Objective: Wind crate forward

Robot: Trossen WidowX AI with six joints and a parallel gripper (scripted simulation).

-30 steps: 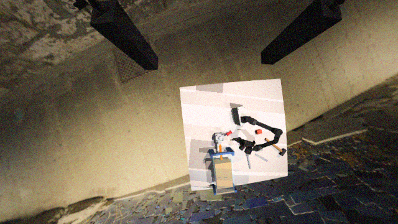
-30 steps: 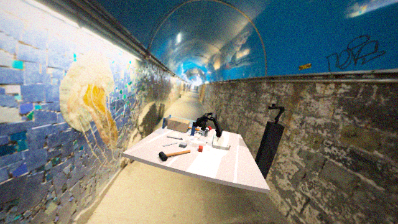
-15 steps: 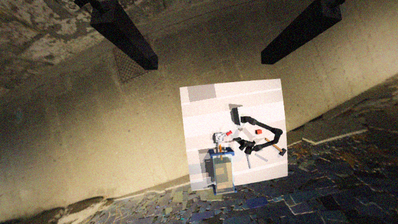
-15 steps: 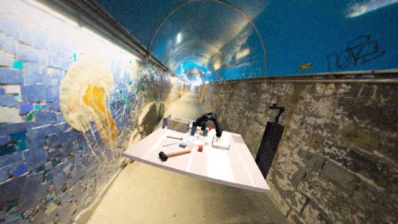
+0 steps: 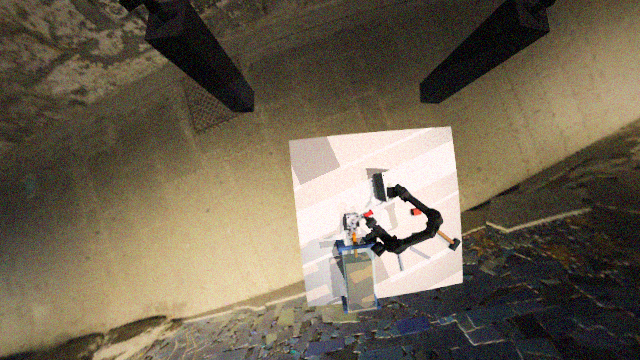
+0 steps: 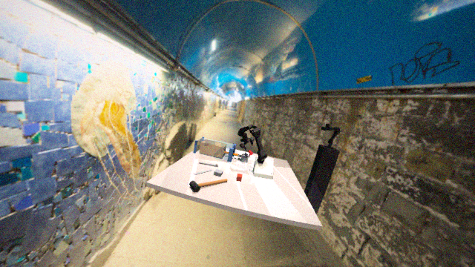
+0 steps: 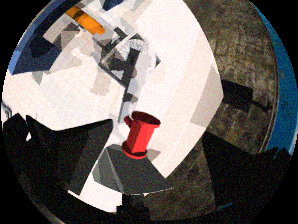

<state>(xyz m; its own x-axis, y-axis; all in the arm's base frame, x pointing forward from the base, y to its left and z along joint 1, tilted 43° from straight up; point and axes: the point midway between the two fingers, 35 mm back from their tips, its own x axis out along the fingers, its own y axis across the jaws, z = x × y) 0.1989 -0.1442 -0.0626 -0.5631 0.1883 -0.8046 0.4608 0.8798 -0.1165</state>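
Right now my gripper tip is 10 mm to the left of the winch handle and 90 mm above it. Also, from my gripper tip: hand winch 20 mm ahead, 80 mm to the right, 170 mm below; blue steel frame 200 mm ahead, 50 mm to the right, 100 mm below; dark red knob 30 mm behind, 20 mm to the left, 60 mm below.
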